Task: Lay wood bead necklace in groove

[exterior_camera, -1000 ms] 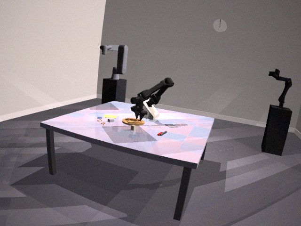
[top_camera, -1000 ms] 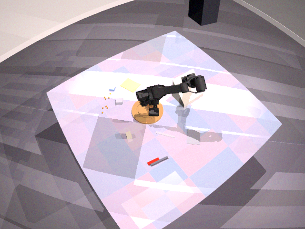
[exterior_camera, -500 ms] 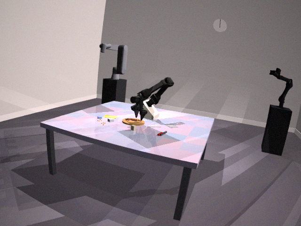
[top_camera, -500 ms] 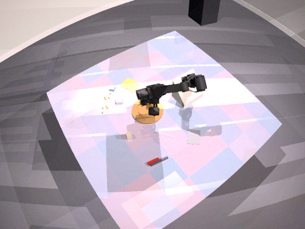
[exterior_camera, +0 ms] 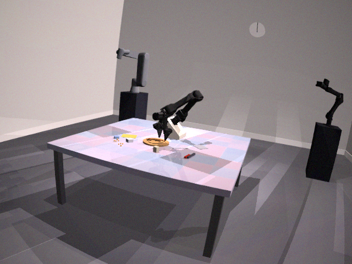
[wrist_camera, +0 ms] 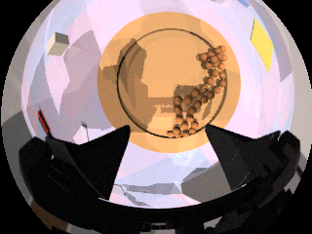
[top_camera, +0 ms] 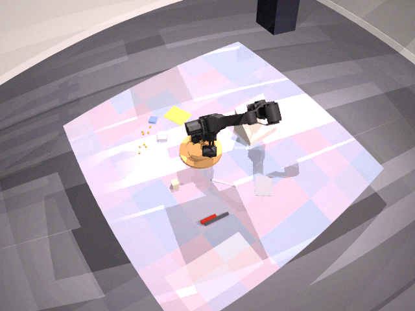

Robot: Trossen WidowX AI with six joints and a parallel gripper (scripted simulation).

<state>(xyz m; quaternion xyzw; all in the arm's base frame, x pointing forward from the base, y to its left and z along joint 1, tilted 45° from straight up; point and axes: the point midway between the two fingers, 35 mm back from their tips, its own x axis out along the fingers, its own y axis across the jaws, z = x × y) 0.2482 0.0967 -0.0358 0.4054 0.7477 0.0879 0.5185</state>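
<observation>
The round bead board lies 3 cm ahead of my gripper tip, 3 cm to the right of it and 2 cm below it. Round my gripper tip: cream cube (22 cm ahead, 8 cm to the left, 1 cm below); then white block (16 cm ahead, 19 cm to the right, 2 cm below); then thin rod (2 cm ahead, 17 cm to the left, 3 cm below).
</observation>
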